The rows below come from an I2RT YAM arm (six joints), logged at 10 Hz.
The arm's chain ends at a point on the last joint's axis. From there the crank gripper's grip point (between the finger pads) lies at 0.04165 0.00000 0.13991 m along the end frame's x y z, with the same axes.
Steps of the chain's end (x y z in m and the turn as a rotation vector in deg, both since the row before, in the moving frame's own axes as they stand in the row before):
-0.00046 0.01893 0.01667 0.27 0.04 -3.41
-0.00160 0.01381 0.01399 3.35 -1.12 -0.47
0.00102 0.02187 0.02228 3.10 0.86 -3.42
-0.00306 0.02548 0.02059 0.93 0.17 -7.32
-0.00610 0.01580 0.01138 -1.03 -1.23 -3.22
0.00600 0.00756 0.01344 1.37 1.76 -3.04
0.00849 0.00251 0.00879 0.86 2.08 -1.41
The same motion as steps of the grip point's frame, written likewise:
-0.00046 0.01579 0.01663 0.27 0.04 -3.41
-0.00438 0.00528 0.01453 3.35 -1.12 -0.47
0.00281 0.01178 0.02137 3.10 0.86 -3.42
-0.00313 0.01788 0.02040 0.93 0.17 -7.32
-0.00911 0.01607 0.01224 -1.03 -1.23 -3.22
0.01013 0.00191 0.01203 1.37 1.76 -3.04
0.01350 -0.00067 0.00716 0.86 2.08 -1.41

